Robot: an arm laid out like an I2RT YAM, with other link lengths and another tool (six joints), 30 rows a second.
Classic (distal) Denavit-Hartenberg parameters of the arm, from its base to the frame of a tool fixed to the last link. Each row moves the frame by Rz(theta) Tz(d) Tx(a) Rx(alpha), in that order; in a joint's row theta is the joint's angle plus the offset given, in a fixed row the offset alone. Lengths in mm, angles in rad.
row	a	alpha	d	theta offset
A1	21.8	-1.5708	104	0
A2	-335.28	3.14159	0	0
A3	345.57	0	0	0.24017
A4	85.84	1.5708	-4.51	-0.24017
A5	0	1.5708	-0.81	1.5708
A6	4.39	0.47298	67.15	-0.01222
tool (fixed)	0	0	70.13	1.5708
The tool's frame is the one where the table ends.
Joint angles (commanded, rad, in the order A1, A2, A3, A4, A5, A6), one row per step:
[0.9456, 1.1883, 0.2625, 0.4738, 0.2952, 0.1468]
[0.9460, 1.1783, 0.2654, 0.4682, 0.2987, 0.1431]
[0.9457, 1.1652, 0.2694, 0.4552, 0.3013, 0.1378]
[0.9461, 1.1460, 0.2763, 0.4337, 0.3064, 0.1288]
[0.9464, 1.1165, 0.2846, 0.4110, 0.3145, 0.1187]
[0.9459, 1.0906, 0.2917, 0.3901, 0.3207, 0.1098]
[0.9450, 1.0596, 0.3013, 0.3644, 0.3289, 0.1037]
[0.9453, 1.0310, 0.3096, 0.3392, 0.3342, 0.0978]
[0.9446, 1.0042, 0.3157, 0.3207, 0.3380, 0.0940]
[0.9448, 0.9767, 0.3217, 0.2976, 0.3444, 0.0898]
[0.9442, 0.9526, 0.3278, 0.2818, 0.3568, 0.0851]
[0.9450, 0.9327, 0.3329, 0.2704, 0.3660, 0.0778]
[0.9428, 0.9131, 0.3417, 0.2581, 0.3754, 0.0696]
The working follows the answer.
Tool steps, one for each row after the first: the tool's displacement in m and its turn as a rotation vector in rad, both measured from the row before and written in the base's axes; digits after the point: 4 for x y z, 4 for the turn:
[0.0002, -0.0001, 0.0037, 0.0023, -0.0075, -0.0012]
[0.0001, -0.0003, 0.0038, -0.0013, -0.0061, -0.0005]
[0.0000, -0.0004, 0.0057, -0.0043, -0.0092, -0.0006]
[0.0000, -0.0010, 0.0097, 0.0027, -0.0169, -0.0031]
[-0.0001, -0.0013, 0.0082, 0.0016, -0.0138, -0.0028]
[0.0000, -0.0019, 0.0103, 0.0055, -0.0145, -0.0062]
[-0.0008, -0.0016, 0.0089, 0.0037, -0.0115, -0.0025]
[-0.0007, -0.0020, 0.0084, 0.0079, -0.0115, -0.0029]
[-0.0011, -0.0025, 0.0077, 0.0038, -0.0101, -0.0044]
[-0.0002, -0.0030, 0.0082, 0.0054, -0.0143, -0.0107]
[-0.0007, -0.0020, 0.0071, 0.0034, -0.0141, -0.0056]
[0.0002, -0.0025, 0.0087, 0.0046, -0.0160, -0.0087]

Tool pose at each row, in the base's axes (x y z in m, rotation vector in rad; rounded; the steps above come from the unrounded poses):
[0.2470, 0.2713, 0.1344, -0.4781, 1.4736, 0.4905]
[0.2471, 0.2713, 0.1381, -0.4767, 1.4660, 0.4889]
[0.2472, 0.2709, 0.1420, -0.4785, 1.4606, 0.4858]
[0.2472, 0.2706, 0.1477, -0.4831, 1.4532, 0.4796]
[0.2472, 0.2696, 0.1574, -0.4817, 1.4368, 0.4739]
[0.2471, 0.2683, 0.1656, -0.4808, 1.4236, 0.4687]
[0.2471, 0.2664, 0.1759, -0.4744, 1.4092, 0.4632]
[0.2464, 0.2648, 0.1848, -0.4716, 1.3974, 0.4603]
[0.2457, 0.2628, 0.1932, -0.4651, 1.3846, 0.4600]
[0.2446, 0.2603, 0.2009, -0.4606, 1.3746, 0.4560]
[0.2443, 0.2573, 0.2091, -0.4511, 1.3611, 0.4468]
[0.2436, 0.2552, 0.2162, -0.4468, 1.3475, 0.4405]
[0.2438, 0.2528, 0.2249, -0.4397, 1.3323, 0.4320]

